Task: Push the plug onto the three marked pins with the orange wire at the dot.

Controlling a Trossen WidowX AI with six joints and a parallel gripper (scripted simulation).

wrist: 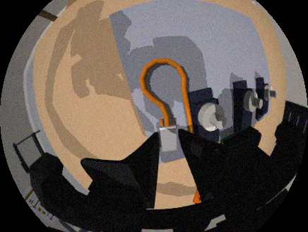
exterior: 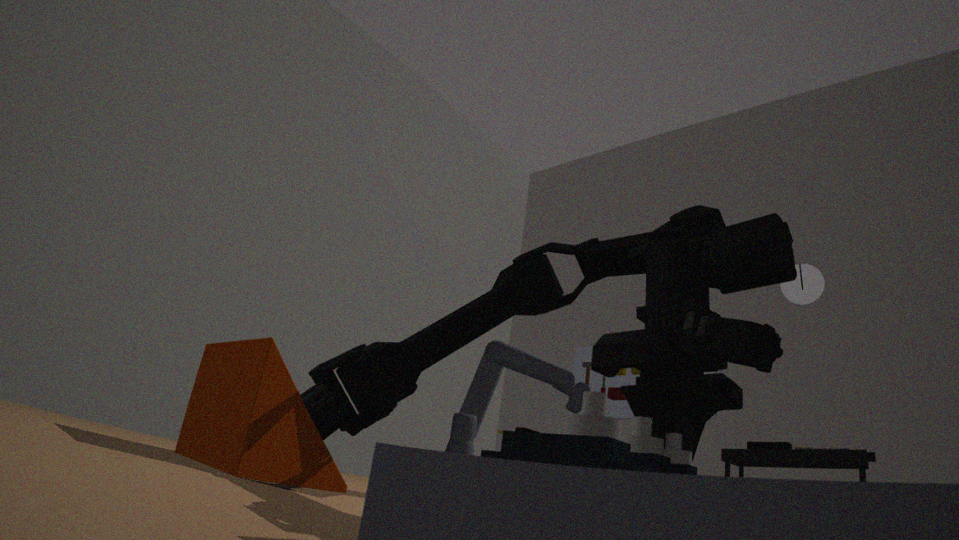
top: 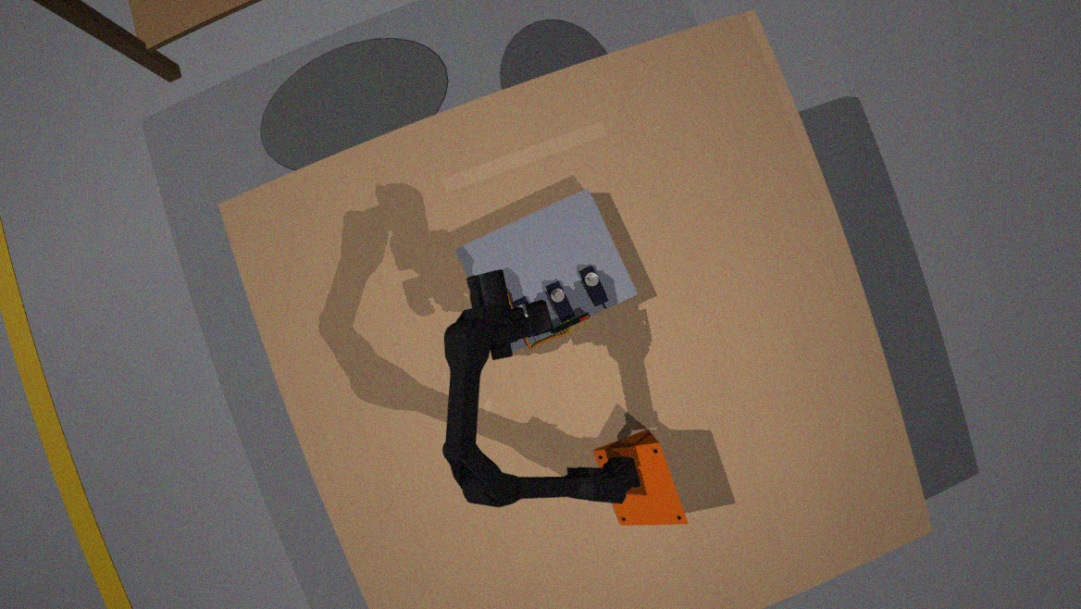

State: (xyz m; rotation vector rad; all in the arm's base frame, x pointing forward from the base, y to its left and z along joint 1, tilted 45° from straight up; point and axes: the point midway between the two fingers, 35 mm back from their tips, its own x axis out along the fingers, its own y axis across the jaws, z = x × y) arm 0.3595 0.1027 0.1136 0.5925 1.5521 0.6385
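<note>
The servo lies 2 cm ahead of my gripper tip, 12 cm to the right of it and 1 cm below it. The rest, counted from my gripper tip: grey holder plate 12 cm ahead, 11 cm to the right, 3 cm below.
</note>
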